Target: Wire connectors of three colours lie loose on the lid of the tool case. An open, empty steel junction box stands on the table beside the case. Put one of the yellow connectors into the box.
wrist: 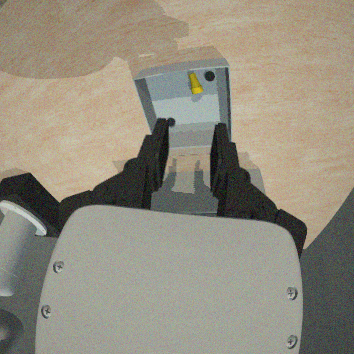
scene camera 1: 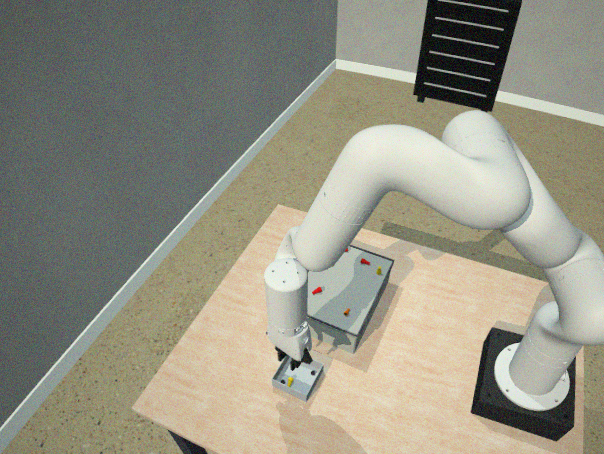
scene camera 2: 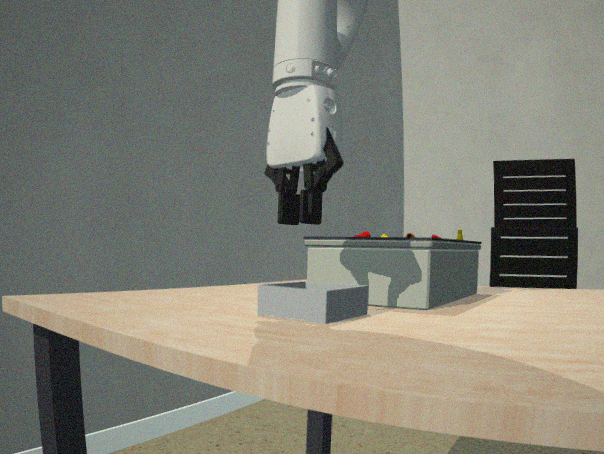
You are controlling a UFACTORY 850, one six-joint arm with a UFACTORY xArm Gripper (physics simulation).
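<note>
A yellow connector lies on the floor of the steel junction box, which stands on the table. My gripper is partly open and empty, above the box. On the lid of the tool case are another yellow connector, standing upright, red connectors and an orange connector. A further yellow connector shows on the lid in scene camera 2. The arm hides part of the lid in scene camera 1.
The tool case stands right behind the box, close to it, and its lid is higher than the box rim. The arm's black base is at the table's right. The wooden table carries them. A black cabinet stands by the wall.
</note>
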